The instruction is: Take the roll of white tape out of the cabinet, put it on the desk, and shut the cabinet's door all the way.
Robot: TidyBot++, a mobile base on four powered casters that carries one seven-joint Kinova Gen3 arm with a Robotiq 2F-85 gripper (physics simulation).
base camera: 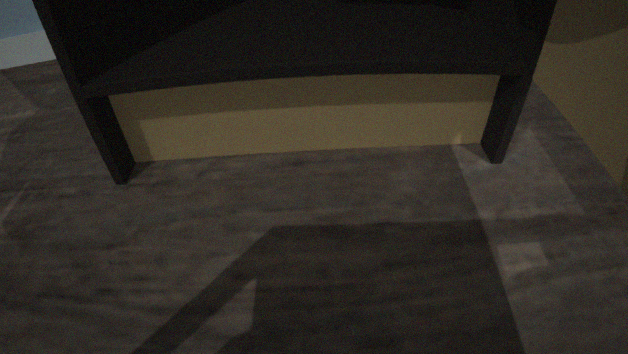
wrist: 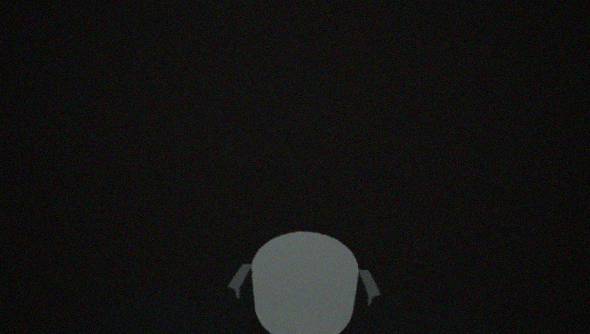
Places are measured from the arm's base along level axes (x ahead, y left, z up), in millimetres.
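Where they show: gripper, fingertip midpoint: [wrist: 304, 286].
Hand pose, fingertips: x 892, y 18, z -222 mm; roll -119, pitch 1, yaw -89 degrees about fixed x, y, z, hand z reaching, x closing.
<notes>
After its pixels a point has its place.
The roll of white tape [wrist: 305, 285] @[x 878, y 17, z -205 mm] shows pale grey at the bottom middle of the wrist view, its lower end cut off by the view's edge. My gripper [wrist: 304, 286] @[x 893, y 18, z -221 mm] is shut on it, with one finger touching each side. The surroundings in the wrist view are nearly black, so the cabinet's inner walls cannot be told apart. In the base camera view a dark cabinet-like piece of furniture [base camera: 300, 50] @[x 512, y 24, z -229 mm] on legs stands ahead; its upper part is cut off. The cabinet's door and the desk cannot be made out.
Two dark legs [base camera: 114, 145] @[x 479, y 293, z -335 mm] [base camera: 505, 120] @[x 497, y -255, z -319 mm] reach the wood-look floor [base camera: 75, 250] @[x 341, y 324, z -397 mm]. A tan wall [base camera: 310, 125] @[x 527, y 16, z -350 mm] shows behind them, and another tan surface [base camera: 595, 90] @[x 373, y -263, z -196 mm] stands at the right. A large shadow lies across the floor in front.
</notes>
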